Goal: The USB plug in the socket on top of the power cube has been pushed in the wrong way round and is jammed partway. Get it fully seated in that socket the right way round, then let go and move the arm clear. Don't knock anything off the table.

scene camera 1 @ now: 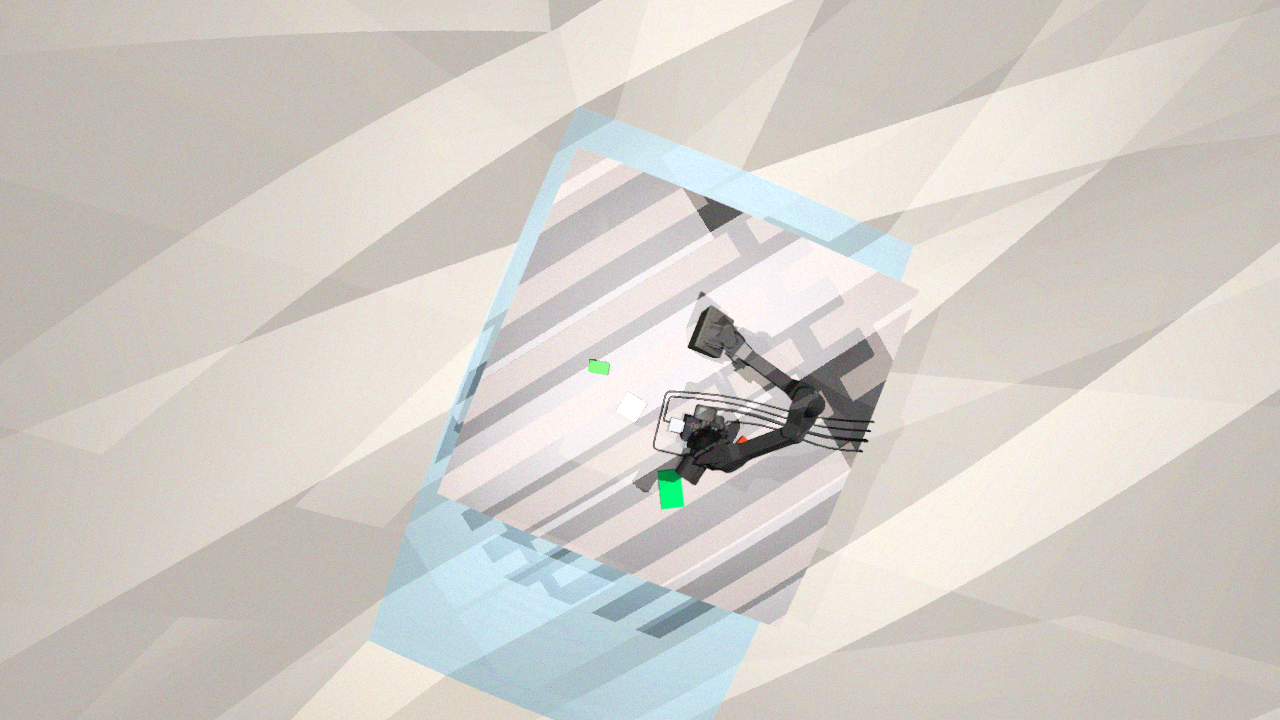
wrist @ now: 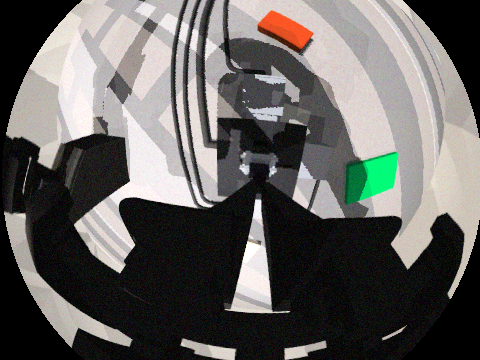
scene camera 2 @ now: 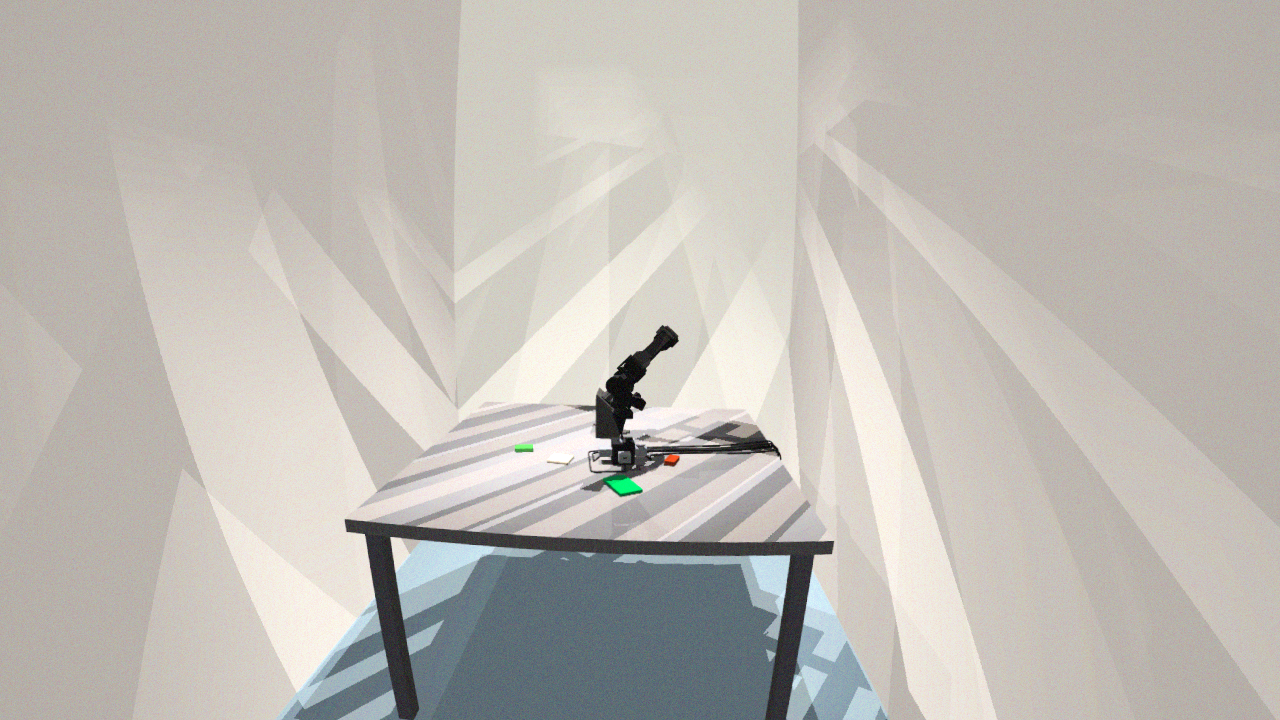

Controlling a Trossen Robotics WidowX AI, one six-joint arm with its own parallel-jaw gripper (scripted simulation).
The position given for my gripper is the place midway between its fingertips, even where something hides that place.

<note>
I see my gripper (scene camera 2: 620,432), a green block (scene camera 1: 670,482), an orange block (wrist: 292,35) and a dark power cube (scene camera 2: 629,445).
My gripper shows as well in scene camera 1 (scene camera 1: 695,432) and in the wrist view (wrist: 258,187).
</note>
